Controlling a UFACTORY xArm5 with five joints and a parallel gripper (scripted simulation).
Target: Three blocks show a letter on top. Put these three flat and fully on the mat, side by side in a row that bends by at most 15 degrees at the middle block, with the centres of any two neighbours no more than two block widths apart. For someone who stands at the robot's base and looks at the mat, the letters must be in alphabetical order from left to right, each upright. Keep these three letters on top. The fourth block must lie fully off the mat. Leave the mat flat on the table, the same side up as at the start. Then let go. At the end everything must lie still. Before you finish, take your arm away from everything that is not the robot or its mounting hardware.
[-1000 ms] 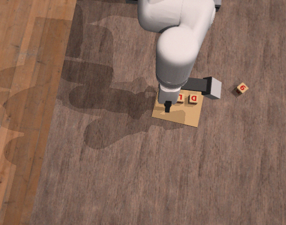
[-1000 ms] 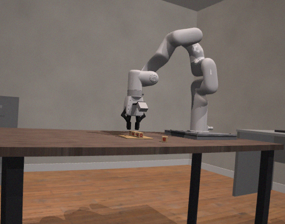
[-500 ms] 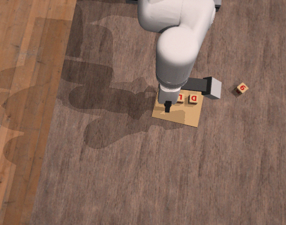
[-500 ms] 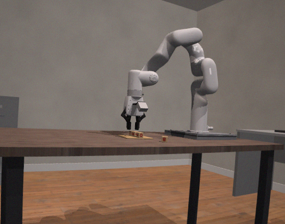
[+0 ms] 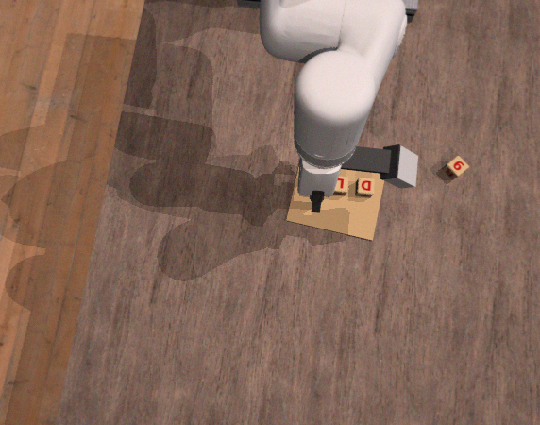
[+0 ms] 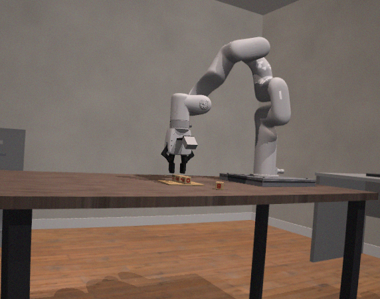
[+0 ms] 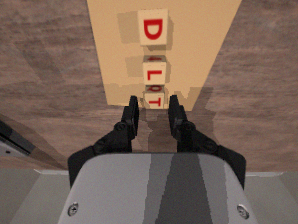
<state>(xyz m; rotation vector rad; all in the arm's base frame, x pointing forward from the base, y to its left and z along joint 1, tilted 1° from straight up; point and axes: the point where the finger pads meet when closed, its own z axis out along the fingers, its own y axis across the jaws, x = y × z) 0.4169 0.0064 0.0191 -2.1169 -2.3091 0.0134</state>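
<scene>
Now: hand 40 mm to the right of the tan mat and 50 mm above it.
</scene>
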